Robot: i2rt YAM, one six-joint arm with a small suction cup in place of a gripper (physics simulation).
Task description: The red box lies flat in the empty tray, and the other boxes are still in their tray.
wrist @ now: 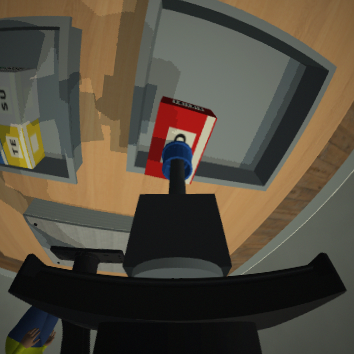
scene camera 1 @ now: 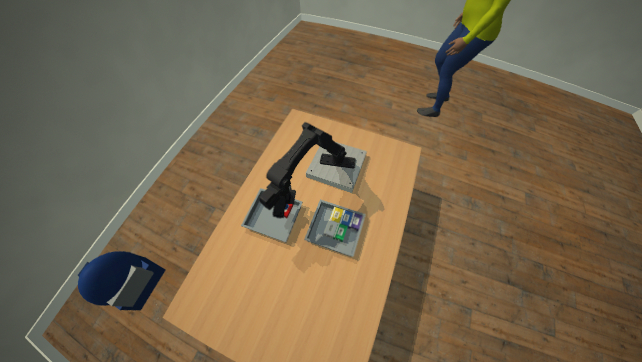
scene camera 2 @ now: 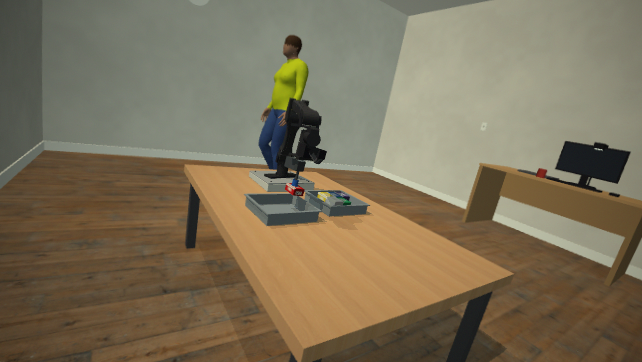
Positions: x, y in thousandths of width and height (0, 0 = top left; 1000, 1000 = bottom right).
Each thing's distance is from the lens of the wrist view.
my suction cup (wrist: 493, 422): 0.14 m
tray (wrist: 744, 242): 0.29 m
tray (wrist: 140, 123): 0.29 m
